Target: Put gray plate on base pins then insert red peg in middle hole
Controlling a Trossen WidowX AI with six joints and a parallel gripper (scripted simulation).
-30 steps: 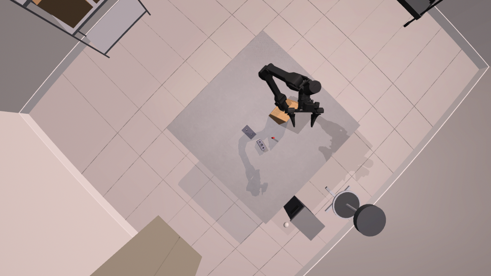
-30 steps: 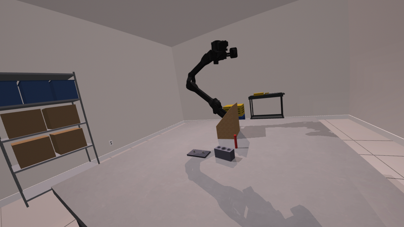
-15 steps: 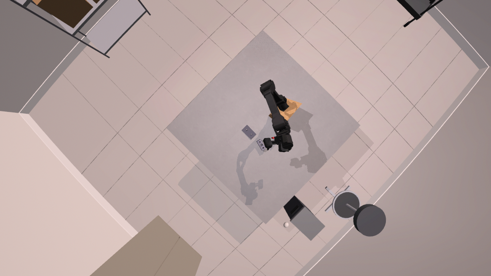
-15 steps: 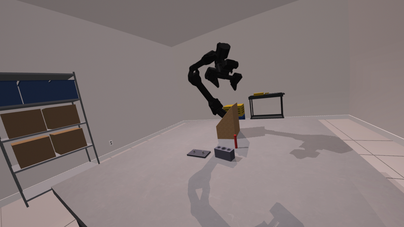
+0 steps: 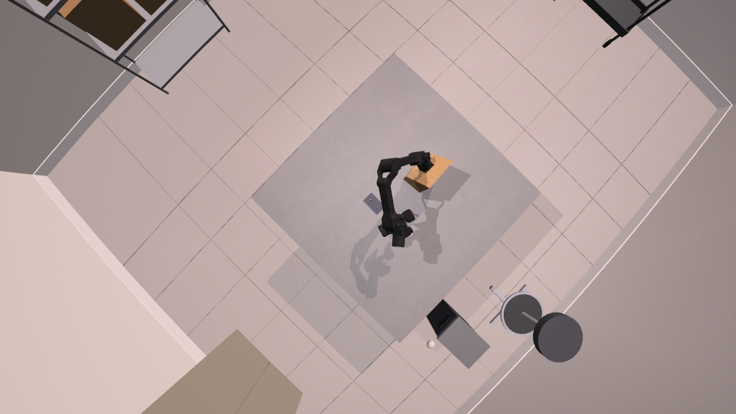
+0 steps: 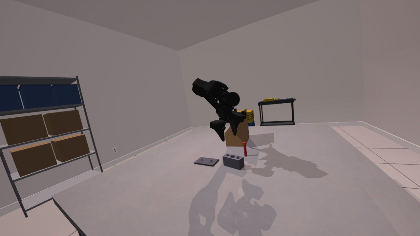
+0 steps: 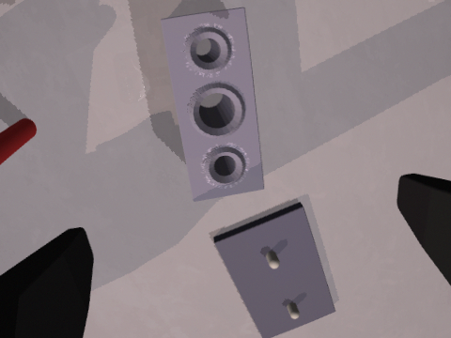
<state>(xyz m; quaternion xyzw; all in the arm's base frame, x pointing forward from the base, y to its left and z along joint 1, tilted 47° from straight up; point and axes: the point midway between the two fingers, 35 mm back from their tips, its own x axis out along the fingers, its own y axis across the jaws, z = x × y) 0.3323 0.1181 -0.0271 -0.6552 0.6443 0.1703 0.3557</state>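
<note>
The gray plate lies 100 mm below my gripper tip and 10 mm to the left of it. Also, from my gripper tip: red peg (110 mm behind, 100 mm below, 30 mm to the left); then base (150 mm to the right, 130 mm below).
</note>
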